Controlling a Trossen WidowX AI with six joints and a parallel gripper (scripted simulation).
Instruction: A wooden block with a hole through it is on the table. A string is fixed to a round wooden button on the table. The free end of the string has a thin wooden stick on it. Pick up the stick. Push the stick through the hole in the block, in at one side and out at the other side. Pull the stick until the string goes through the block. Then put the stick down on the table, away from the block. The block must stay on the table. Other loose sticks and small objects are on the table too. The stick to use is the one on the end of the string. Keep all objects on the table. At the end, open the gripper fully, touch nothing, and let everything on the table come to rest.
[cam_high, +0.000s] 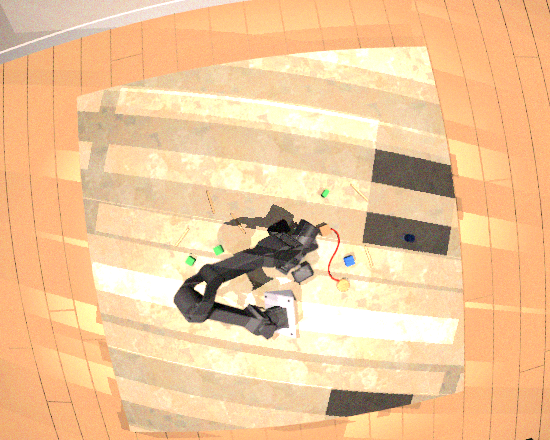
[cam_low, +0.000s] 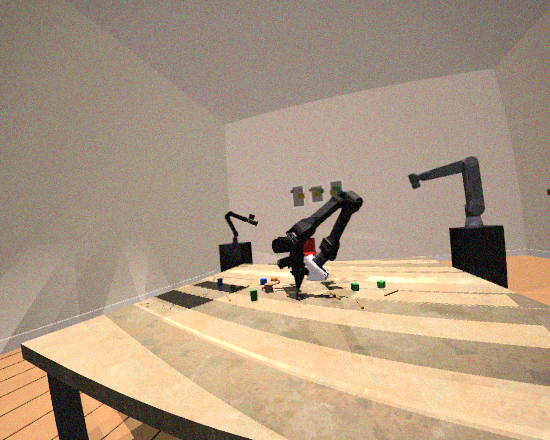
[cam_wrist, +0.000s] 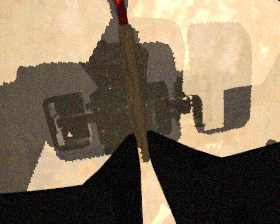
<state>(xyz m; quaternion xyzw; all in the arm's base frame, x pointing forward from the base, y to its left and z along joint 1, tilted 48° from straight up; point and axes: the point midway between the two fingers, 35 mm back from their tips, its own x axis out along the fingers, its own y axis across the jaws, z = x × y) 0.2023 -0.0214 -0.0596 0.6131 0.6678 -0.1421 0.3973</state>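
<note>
Now: the thin wooden stick 20 mm ahead of my gripper tip, 40 mm to the right of it and 10 mm above it. The rest, counted from my gripper tip: blue cube 70 mm behind, 180 mm to the right, 10 mm above; round wooden button 140 mm behind, 150 mm to the right, 10 mm above; wooden block 40 mm ahead, 110 mm to the right, 20 mm above.
</note>
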